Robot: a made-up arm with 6 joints.
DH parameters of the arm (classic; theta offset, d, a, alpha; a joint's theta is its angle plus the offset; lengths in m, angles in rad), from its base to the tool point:
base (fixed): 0 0.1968 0 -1.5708
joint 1: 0 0.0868 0.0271 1.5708
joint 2: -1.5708 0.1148 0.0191 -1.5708
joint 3: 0 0.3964 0.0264 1.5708
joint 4: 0 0.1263 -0.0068 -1.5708
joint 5: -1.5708 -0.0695 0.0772 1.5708
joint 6: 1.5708 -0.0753 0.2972 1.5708
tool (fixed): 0 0.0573 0 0
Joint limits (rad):
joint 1: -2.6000..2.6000
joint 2: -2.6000..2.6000
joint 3: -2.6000..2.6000
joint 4: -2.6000..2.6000
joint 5: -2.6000..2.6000
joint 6: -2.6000..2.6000
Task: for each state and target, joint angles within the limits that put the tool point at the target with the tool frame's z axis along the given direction. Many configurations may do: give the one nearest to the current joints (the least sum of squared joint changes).
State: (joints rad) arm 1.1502 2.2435 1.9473 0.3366 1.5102 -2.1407
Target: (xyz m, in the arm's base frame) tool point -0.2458 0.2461 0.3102 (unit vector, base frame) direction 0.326 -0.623 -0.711
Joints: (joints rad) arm 1.6974 2.3688 1.6785 0.4328 1.5353 -2.4295
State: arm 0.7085 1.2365 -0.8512 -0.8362 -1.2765 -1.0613
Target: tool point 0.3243 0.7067 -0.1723 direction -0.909 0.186 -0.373
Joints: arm 0.9118 0.6396 -1.2595 -1.2244 -1.5682 -1.3236
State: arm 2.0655 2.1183 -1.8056 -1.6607 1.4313 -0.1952
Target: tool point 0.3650 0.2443 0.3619 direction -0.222 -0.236 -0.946
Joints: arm 1.6532 2.5415 -1.5706 -1.7806 1.9267 0.0528
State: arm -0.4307 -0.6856 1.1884 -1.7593 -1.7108 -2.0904
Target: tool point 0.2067 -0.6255 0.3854 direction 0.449 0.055 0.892
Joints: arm -0.2986 -1.3711 0.7867 -1.6776 -2.3039 -1.6023
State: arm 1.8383 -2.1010 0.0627 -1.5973 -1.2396 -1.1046
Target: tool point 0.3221 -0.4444 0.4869 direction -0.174 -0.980 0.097
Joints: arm 1.9685 -1.7269 0.2112 -1.9686 -1.8217 -0.4733
